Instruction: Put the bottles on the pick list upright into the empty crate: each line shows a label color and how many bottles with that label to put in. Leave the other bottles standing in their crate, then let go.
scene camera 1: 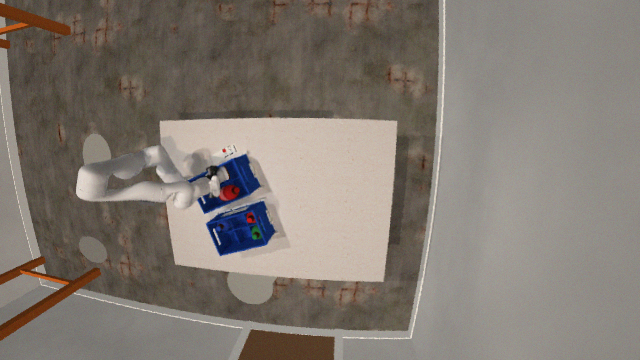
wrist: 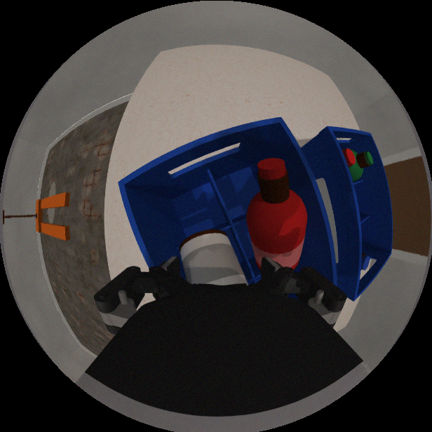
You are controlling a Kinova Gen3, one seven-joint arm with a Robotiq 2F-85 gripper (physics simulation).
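Frame: origin at the arm's base, x right, y ahead, z up, level; centimetres.
Where they show: gripper, fingertip midpoint: (scene camera 1: 219, 179).
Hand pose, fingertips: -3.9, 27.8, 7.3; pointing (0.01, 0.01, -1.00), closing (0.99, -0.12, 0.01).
Things, the pixels of their top centre, and the offset from my fingertips, as dx, dy, dz. "*": a spot on its surface instead. Level surfaces: height alone.
- white bottle at its top centre: (scene camera 1: 207, 180) -0.4, -4.7, +3.5
- upper blue crate at a spot on its surface: (scene camera 1: 243, 167) * -3.8, +11.5, -4.7
- red bottle at its top centre: (scene camera 1: 225, 195) +7.3, +3.6, +3.5
- lower blue crate at a spot on its surface: (scene camera 1: 220, 245) * +35.4, -8.1, -2.0
- red-capped bottle at its top centre: (scene camera 1: 249, 220) +21.3, +12.1, +1.1
- green bottle at its top centre: (scene camera 1: 254, 237) +30.2, +13.2, +1.1
- pick list card at its top centre: (scene camera 1: 224, 154) -10.8, -2.5, -15.1
- pale table at its surface level: dz -15.2
A white bottle (scene camera 1: 224, 173) (wrist: 212, 260) lies tipped over in the upper blue crate (scene camera 1: 243, 167) (wrist: 132, 210); its neck end is hidden by the gripper. A red bottle (scene camera 1: 230, 193) (wrist: 277, 225) stands beside it in the same crate. My gripper (scene camera 1: 213, 172) (wrist: 220, 266) is open, low over the white bottle, with a fingertip on each side of it in the wrist view. The lower blue crate (scene camera 1: 220, 245) (wrist: 377, 220) holds a red-capped bottle (scene camera 1: 251, 218) (wrist: 349, 156), a green bottle (scene camera 1: 256, 233) (wrist: 356, 172) and a dark blue one (scene camera 1: 220, 227) (wrist: 366, 262).
The pick list card (scene camera 1: 229, 150) lies beside the upper crate; its writing is too small to read. The two crates stand close together on the pale table (scene camera 1: 325, 200) (wrist: 225, 80). The crates' raised walls and inner dividers surround the bottles. The right fingertip is close to the red bottle.
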